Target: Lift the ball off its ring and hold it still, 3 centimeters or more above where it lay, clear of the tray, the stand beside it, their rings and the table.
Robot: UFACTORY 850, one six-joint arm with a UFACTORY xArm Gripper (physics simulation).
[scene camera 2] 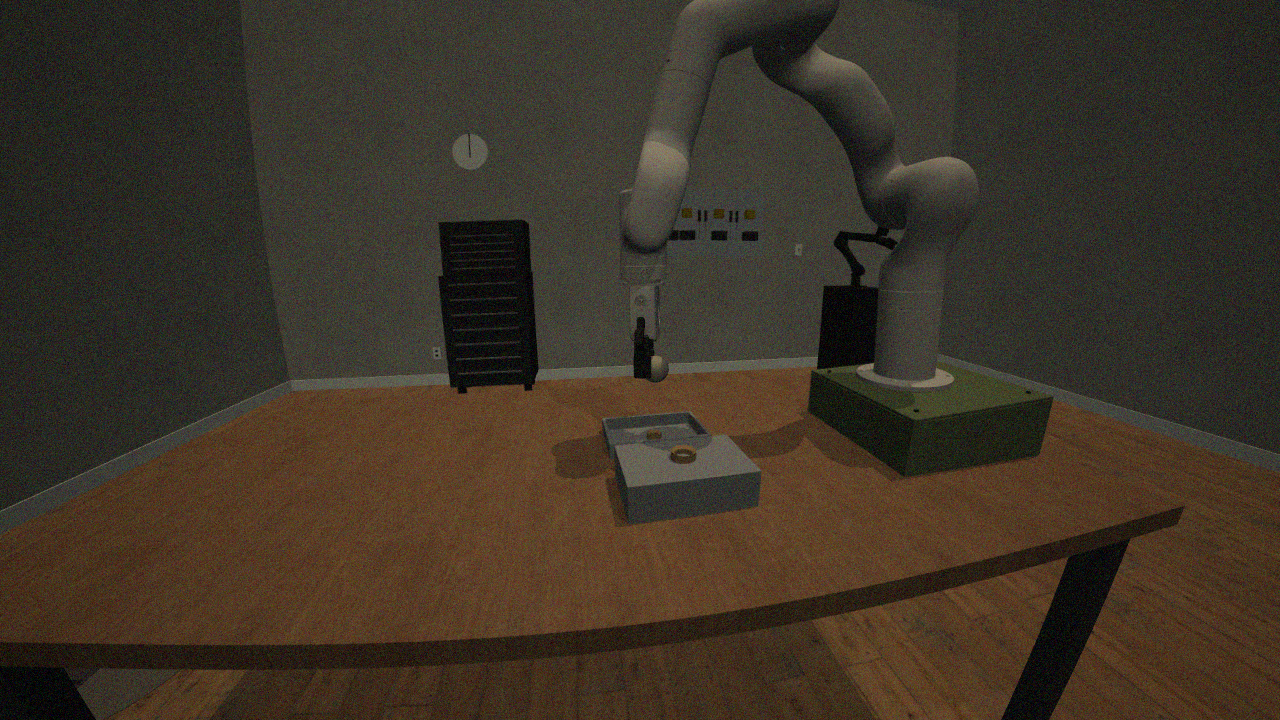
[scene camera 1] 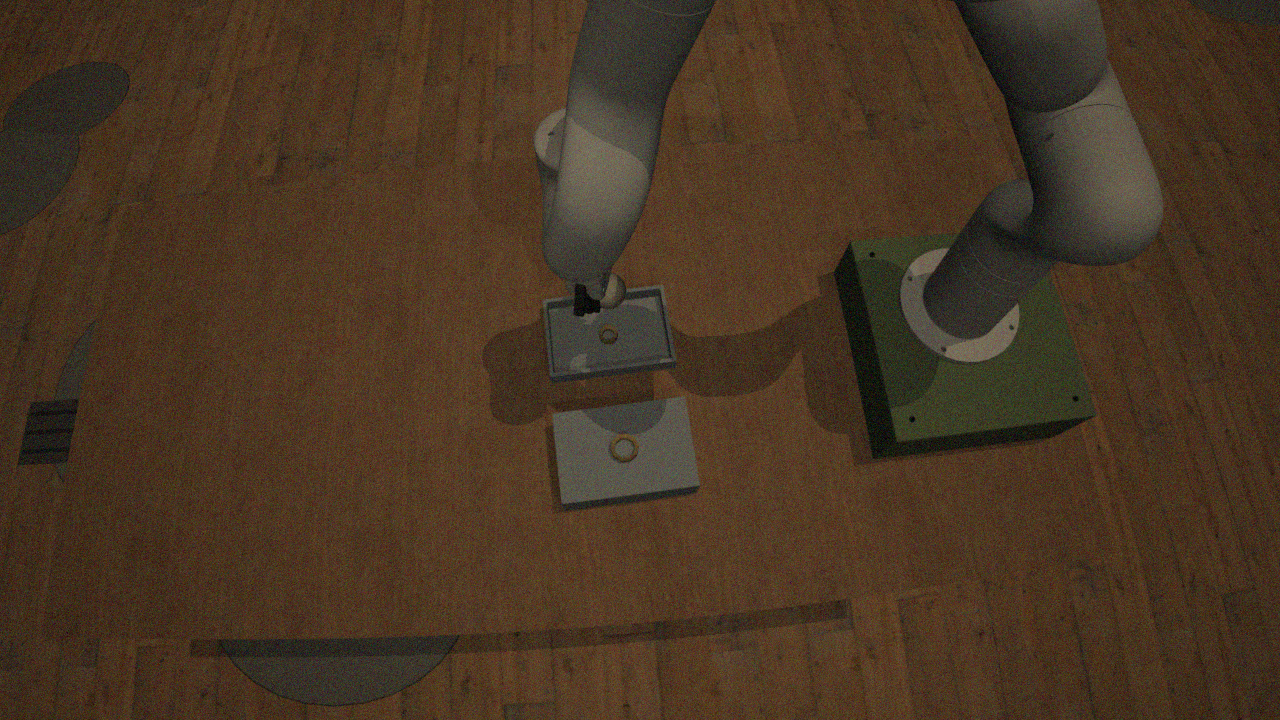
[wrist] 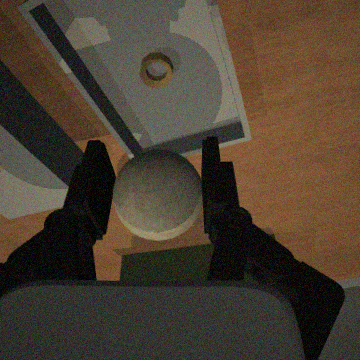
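The pale ball [scene camera 1: 614,291] [scene camera 2: 659,368] [wrist: 158,200] is between the black fingers of my gripper [scene camera 1: 588,300] [scene camera 2: 646,362] [wrist: 155,156], which is shut on it. Ball and fingers hang in the air well above the grey tray [scene camera 1: 613,372] [scene camera 2: 648,418] [wrist: 195,95], with a visible gap in scene camera 2. The tray's tan ring [scene camera 1: 608,342] [scene camera 2: 654,436] [wrist: 156,84] lies bare on the tray floor. The grey stand [scene camera 1: 581,474] [scene camera 2: 689,497] [wrist: 30,195] is beside the tray, with another tan ring [scene camera 1: 623,460] [scene camera 2: 683,459] on top. The ball touches neither ring.
The arm's base stands on a green block [scene camera 1: 993,394] [scene camera 2: 975,440] [wrist: 165,265] to the right of the tray and stand. The wooden table [scene camera 1: 358,402] [scene camera 2: 402,537] lies under them. A black cabinet [scene camera 2: 487,304] stands against the far wall.
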